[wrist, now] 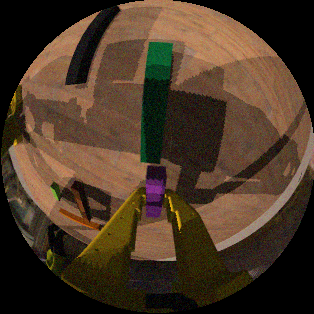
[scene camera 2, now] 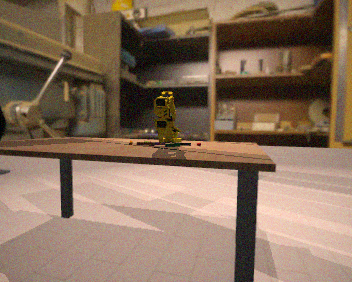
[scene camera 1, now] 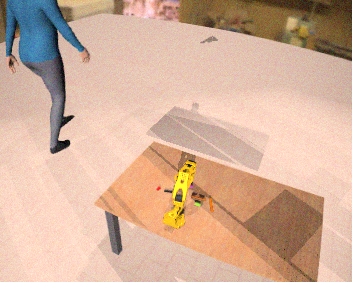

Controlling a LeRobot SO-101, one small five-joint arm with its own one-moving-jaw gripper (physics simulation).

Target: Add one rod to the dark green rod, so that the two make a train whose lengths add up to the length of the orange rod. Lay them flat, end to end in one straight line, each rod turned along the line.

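Places are measured from the arm's base along level axes (x right, y down, z ahead), in metres.
Pixels of known places: hand, its tool point: (wrist: 145, 194) (scene camera 2: 160, 142) (scene camera 1: 188, 186); arm's base, origin of its link: (scene camera 2: 169, 141) (scene camera 1: 175, 217).
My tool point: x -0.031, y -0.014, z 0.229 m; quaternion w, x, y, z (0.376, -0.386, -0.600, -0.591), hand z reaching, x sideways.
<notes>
Ahead of a thing's pixels: the offset from my tool point to its top centre. Level surfaces: height alone.
The dark green rod @(dx -0.046, dy +0.004, dz -0.020 m) (wrist: 157, 100) lies flat, running away from the jaws in the wrist view; it also shows at the arm's foot in scene camera 2 (scene camera 2: 173, 145). My gripper (wrist: 155, 192) is shut on a purple rod @(dx +0.001, dy -0.003, dz +0.006 m) (wrist: 155, 189), with a jaw on each side. The purple rod is roughly in line with the dark green rod, its far end close to the green rod's near end. Whether they touch, and whether the purple rod rests on the table, I cannot tell. The orange rod @(dx +0.161, dy +0.004, dz -0.063 m) (wrist: 80, 219) (scene camera 1: 211, 204) lies apart, to the left in the wrist view.
A black rod @(dx -0.073, dy +0.004, dz -0.078 m) (wrist: 92, 47) (scene camera 1: 168, 191) lies left of the green rod in the wrist view. A brown rod @(dx +0.082, dy +0.004, dz -0.047 m) (wrist: 80, 202) (scene camera 1: 199, 196) and a light green rod @(dx +0.096, dy +0.004, dz -0.095 m) (wrist: 55, 191) (scene camera 1: 198, 204) lie near the orange rod. A red rod @(dx -0.141, dy +0.004, dz -0.090 m) (scene camera 1: 158, 188) (scene camera 2: 199, 144) lies on the table @(dy +0.014 m) (scene camera 1: 130, 185).
</notes>
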